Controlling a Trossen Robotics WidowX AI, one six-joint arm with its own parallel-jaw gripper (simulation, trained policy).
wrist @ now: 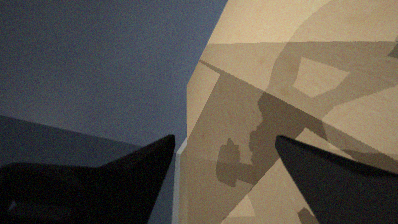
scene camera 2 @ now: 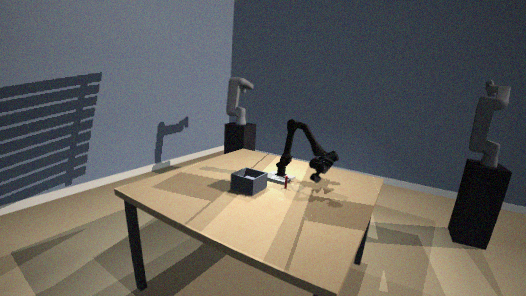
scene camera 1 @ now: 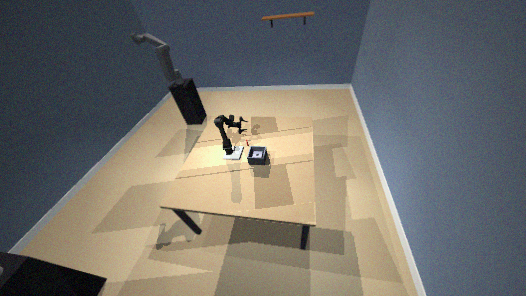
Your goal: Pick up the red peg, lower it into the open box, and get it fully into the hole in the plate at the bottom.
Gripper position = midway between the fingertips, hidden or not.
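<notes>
The gripper is there in the wrist view [wrist: 224, 140]. There's a dark box [scene camera 2: 239, 182] too, though in the wrist view the box is out of frame.
</notes>
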